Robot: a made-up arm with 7 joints.
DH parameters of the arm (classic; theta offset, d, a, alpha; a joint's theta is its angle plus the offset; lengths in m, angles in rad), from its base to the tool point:
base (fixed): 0 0 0 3.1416
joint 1: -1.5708 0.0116 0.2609 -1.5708
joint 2: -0.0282 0 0.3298 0
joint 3: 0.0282 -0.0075 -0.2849 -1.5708
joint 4: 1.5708 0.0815 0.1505 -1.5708
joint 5: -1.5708 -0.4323 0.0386 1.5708
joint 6: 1.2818 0 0.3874 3.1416
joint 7: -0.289 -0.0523 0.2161 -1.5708
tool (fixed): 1.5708 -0.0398 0 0
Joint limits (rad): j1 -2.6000..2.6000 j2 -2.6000..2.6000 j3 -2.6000..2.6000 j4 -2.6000..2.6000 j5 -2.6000..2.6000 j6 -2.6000..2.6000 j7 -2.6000..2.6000
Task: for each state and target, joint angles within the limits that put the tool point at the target. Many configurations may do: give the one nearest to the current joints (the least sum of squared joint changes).
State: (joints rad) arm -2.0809 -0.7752 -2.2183 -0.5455 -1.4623 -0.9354 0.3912
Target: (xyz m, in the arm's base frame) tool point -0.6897 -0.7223 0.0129
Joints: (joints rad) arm -2.6000 -0.5653 -2.0968 -0.7129 -1.5962 -0.5498 0.2566
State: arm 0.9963 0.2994 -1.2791 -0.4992 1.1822 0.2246 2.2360
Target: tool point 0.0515 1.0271 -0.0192
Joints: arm 0.4585 0.0446 -1.3968 -0.3222 1.0492 -0.2836 2.0542
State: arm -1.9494 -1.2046 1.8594 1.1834 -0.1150 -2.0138 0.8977
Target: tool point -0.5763 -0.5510 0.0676
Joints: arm -1.7099 -1.6929 1.6215 0.8404 -0.6889 -1.7905 0.9310
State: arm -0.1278 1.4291 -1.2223 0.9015 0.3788 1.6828 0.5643
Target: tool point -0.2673 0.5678 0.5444
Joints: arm -0.1134 1.7880 -0.7270 0.6791 0.8387 2.1978 0.3849
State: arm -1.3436 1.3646 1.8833 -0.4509 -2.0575 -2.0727 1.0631
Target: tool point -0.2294 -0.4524 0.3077
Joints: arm -0.7449 1.1170 2.0031 0.3959 -2.1183 -2.4517 1.3010
